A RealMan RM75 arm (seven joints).
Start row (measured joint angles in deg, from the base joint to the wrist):
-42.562, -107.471, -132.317, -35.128, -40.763, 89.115, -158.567
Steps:
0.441, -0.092, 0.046, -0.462, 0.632, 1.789, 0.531
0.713, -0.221, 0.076, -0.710, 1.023, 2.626, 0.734
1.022, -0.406, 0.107, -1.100, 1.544, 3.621, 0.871
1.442, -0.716, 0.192, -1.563, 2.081, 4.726, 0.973
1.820, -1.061, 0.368, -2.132, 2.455, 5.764, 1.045
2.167, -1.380, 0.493, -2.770, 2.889, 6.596, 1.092
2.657, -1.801, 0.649, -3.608, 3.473, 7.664, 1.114
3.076, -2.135, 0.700, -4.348, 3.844, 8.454, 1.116
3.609, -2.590, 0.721, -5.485, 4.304, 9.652, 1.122
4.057, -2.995, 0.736, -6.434, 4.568, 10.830, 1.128
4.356, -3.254, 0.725, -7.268, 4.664, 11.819, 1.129
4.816, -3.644, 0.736, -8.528, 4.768, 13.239, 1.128
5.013, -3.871, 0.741, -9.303, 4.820, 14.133, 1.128
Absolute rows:
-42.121, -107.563, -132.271, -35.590, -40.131, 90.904, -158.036
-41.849, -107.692, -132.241, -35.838, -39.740, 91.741, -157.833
-41.540, -107.877, -132.210, -36.228, -39.219, 92.736, -157.696
-41.120, -108.187, -132.125, -36.691, -38.682, 93.841, -157.594
-40.742, -108.532, -131.949, -37.260, -38.308, 94.879, -157.522
-40.395, -108.851, -131.824, -37.898, -37.874, 95.711, -157.475
-39.905, -109.272, -131.668, -38.736, -37.290, 96.779, -157.453
-39.486, -109.606, -131.617, -39.476, -36.919, 97.569, -157.451
-38.953, -110.061, -131.596, -40.613, -36.459, 98.767, -157.445
-38.505, -110.466, -131.581, -41.562, -36.195, 99.945, -157.439
-38.206, -110.725, -131.592, -42.396, -36.099, 100.934, -157.438
-37.746, -111.115, -131.581, -43.656, -35.995, 102.354, -157.439
-37.549, -111.342, -131.576, -44.431, -35.943, 103.248, -157.439

